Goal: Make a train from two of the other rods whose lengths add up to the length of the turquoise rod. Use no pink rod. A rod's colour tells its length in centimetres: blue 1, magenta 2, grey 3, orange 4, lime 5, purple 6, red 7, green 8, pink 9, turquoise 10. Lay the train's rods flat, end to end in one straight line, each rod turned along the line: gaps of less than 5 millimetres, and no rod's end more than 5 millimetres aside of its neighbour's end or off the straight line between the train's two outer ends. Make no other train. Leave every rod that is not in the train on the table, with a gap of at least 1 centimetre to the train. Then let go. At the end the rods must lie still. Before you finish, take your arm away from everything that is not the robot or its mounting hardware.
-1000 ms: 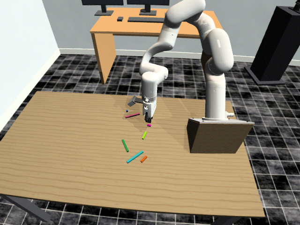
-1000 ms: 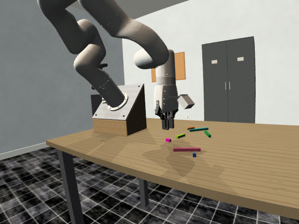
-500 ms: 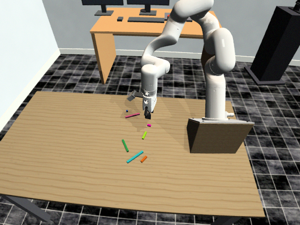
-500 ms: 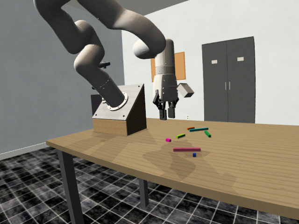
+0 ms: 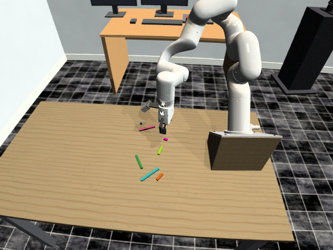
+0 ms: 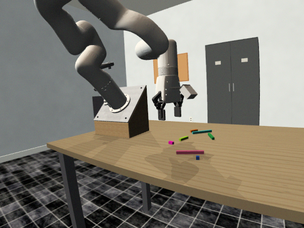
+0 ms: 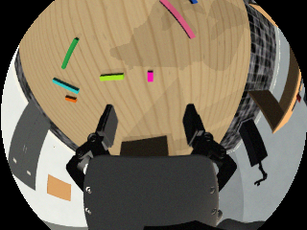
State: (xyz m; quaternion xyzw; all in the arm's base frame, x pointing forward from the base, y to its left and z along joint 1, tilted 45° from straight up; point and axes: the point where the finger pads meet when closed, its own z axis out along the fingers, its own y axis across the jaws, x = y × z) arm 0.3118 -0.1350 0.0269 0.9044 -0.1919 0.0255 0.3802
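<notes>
The green rod is 140 mm ahead of my hand, 130 mm to the left of it and 110 mm below it. The rest, counted from my hand: lime rod 30 mm ahead, 70 mm to the left, 110 mm below; then pink rod 100 mm ahead, 90 mm to the right, 110 mm below; then magenta rod 110 mm below.
</notes>
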